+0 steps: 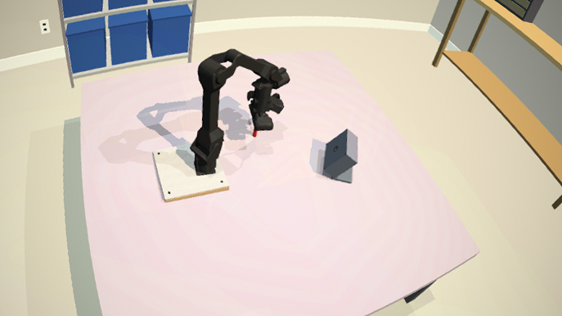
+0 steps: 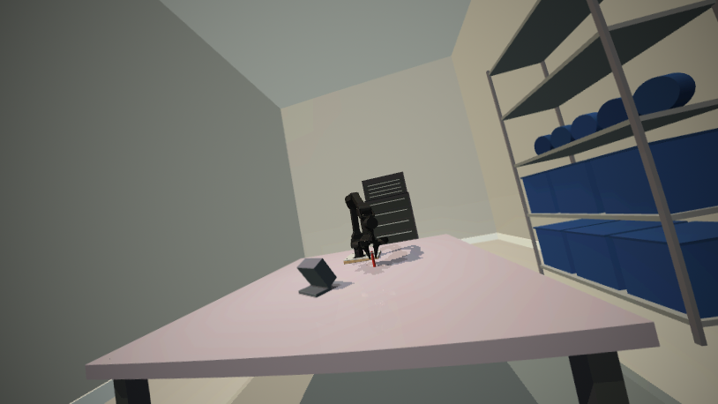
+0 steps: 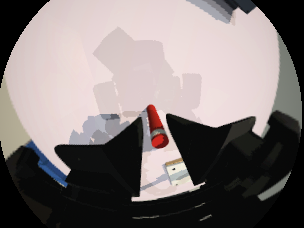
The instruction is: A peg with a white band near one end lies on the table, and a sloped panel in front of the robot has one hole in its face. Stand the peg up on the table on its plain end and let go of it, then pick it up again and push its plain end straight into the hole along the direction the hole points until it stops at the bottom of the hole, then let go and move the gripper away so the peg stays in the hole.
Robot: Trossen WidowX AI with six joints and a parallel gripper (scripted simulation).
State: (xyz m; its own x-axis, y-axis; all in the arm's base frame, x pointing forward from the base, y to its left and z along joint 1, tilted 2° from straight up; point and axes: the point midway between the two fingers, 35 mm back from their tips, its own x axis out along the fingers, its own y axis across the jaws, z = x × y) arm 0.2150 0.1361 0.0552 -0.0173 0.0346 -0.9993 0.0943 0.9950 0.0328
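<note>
The grey sloped panel lies 25 cm ahead of my gripper tip, 19 cm to the right of it and 3 cm above it. From my gripper tip the other things lie so: red peg 2 cm above.
</note>
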